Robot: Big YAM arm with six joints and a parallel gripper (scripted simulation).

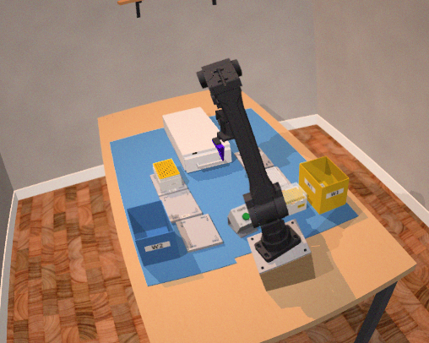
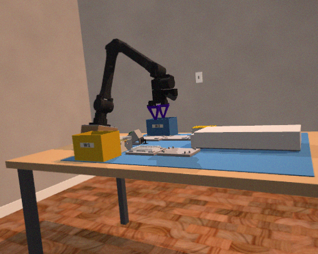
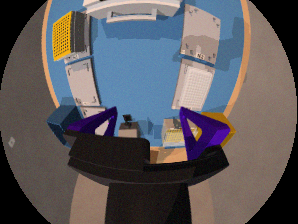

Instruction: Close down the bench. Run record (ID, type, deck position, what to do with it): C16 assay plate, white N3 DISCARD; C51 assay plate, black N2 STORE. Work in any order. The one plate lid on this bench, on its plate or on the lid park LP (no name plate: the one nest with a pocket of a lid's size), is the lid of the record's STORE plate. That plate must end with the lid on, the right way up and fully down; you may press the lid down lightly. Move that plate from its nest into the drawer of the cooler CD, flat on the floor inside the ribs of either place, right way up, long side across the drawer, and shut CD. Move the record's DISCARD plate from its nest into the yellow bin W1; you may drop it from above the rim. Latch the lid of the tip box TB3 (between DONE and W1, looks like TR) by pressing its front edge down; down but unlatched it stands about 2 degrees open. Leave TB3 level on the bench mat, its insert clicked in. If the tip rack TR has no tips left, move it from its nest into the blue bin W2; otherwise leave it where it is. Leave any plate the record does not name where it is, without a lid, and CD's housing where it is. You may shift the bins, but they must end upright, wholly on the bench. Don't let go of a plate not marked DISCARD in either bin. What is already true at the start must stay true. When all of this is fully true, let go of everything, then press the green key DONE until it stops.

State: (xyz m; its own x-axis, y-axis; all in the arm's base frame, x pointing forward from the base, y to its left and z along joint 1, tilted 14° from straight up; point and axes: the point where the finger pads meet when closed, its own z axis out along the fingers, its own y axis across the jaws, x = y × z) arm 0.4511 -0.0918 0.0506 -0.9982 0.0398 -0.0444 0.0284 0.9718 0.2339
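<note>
My gripper is now 170 mm short of the tip rack TR, 210 mm to the right of it and 100 mm above it. From my hand the other things lie so: tip box TB3: 200 mm behind, 110 mm to the right, 120 mm below; tip box lid: 200 mm behind, 110 mm to the right, 100 mm below; green key DONE: 230 mm behind, 80 mm to the left, 90 mm below.
</note>
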